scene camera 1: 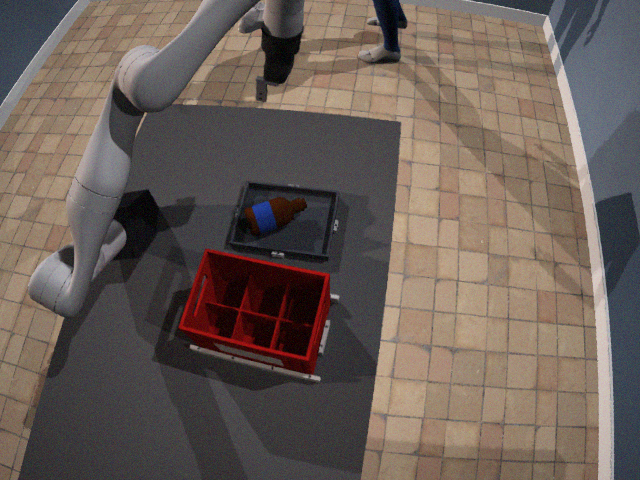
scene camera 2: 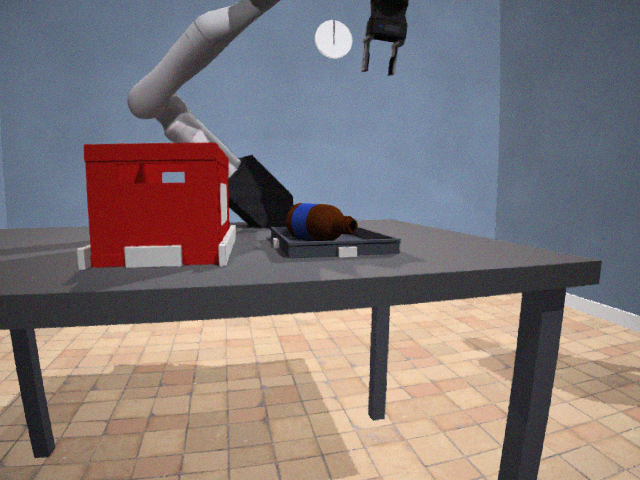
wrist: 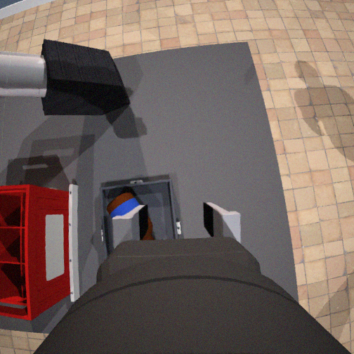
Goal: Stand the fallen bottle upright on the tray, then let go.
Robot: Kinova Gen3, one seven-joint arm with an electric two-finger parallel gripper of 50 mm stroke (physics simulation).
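Places are measured from the arm's base along level axes (x down, y ahead, z right), in metres.
Pixels of known places: gripper, fingertip midpoint: (scene camera 1: 265, 91) (scene camera 2: 378, 73); arm's base, origin of the base link: (scene camera 1: 109, 235) (scene camera 2: 229, 172).
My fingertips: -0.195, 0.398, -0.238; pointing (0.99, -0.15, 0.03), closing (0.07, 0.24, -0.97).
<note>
Ahead of a thing's pixels: the offset from my fingertips to its top centre, as dx, dy, dz.
The brown bottle @[+0.271, -0.002, +0.122] (scene camera 1: 281, 210) (scene camera 2: 325, 222) (wrist: 117, 199) with a blue label lies on its side in the dark tray @[+0.325, +0.018, +0.123] (scene camera 1: 305, 255) (scene camera 2: 310, 251) (wrist: 173, 200). In scene camera 1 its neck points right and slightly up in the picture; in scene camera 2 it points right. My gripper (scene camera 2: 378, 72) (wrist: 175, 215) is open and empty, high above the table and well above the bottle. In the wrist view its left finger covers part of the bottle, and the neck end is partly hidden. In scene camera 1 one finger shows, beyond the table's far edge in the picture.
A red crate @[+0.175, -0.024, +0.407] (scene camera 1: 268, 262) (scene camera 2: 155, 217) (wrist: 42, 200) with compartments stands close beside the tray, much taller than it, with white strips around its foot. The arm's black base block (scene camera 2: 261, 191) (wrist: 80, 75) stands behind. A person's legs (scene camera 1: 390, 25) show beyond the table.
</note>
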